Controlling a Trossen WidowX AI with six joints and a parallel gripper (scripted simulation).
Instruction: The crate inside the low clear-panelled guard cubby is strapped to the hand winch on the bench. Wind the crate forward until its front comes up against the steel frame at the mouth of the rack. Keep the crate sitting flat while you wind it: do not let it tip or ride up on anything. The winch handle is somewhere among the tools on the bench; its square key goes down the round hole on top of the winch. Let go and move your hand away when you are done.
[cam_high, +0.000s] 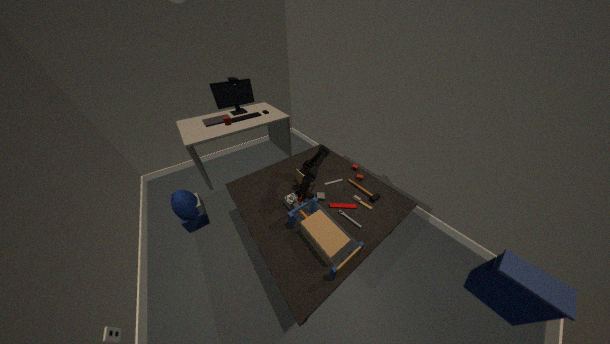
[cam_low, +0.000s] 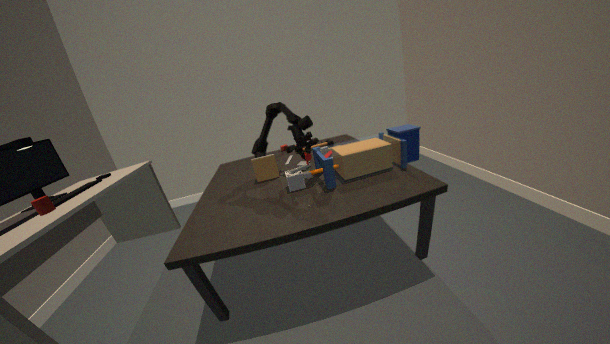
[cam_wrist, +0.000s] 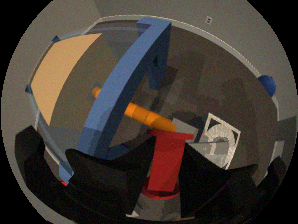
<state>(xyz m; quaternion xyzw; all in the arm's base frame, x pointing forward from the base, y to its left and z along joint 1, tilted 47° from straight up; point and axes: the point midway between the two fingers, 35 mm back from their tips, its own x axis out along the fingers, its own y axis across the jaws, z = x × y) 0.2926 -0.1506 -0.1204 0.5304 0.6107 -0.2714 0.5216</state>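
The winch handle lies 40 mm behind my gripper tip and 30 mm below it. Round my gripper tip: red knob 20 mm to the left, 10 mm behind; grey hand winch 110 mm behind, 100 mm below, 40 mm to the right; blue frame 60 mm ahead, 30 mm below, 20 mm to the right.
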